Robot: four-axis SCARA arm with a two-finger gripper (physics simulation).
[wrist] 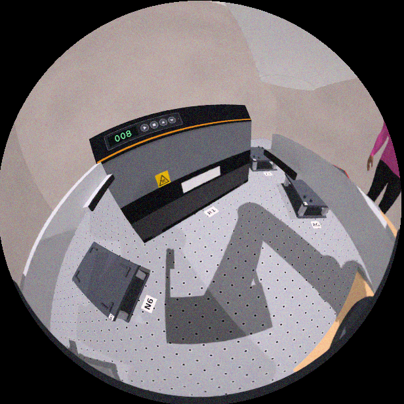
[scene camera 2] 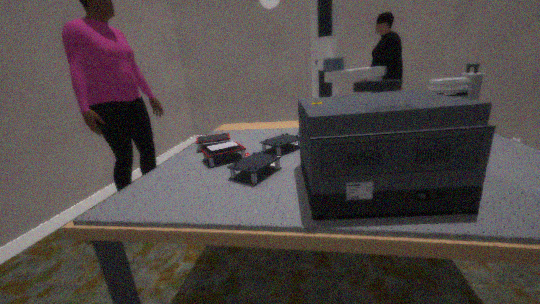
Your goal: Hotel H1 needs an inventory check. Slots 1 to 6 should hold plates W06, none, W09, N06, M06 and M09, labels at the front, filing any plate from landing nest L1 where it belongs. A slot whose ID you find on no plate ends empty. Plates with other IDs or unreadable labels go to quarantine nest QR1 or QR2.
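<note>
Hotel H1 (scene camera 2: 475, 86) stands behind the instrument at the back right. White plates (scene camera 2: 445, 85) protrude from it; their labels are unreadable. My gripper (wrist: 184, 150) is open and empty, its fingers wide apart above the table. In the scene view, my arm (scene camera 2: 355, 73) reaches behind the instrument, and I cannot make out the fingers. A red-edged nest (scene camera 2: 210, 155) at the left bears a flat item with a white top (scene camera 2: 222, 146). Another red-edged nest (scene camera 2: 214, 137) is behind it. Their labels are unreadable, and L1 cannot be identified.
The large grey instrument (scene camera 2: 395, 165) (wrist: 180, 155) shows 008 and stands by label R1 (wrist: 211, 211). Dark nest N6 (wrist: 107, 280) is at the lower left in the wrist view. Dark nests (scene camera 2: 255, 162) (scene camera 2: 281, 142) (wrist: 306, 196) (wrist: 261, 159) stand beside the instrument. Two people stand beyond the table.
</note>
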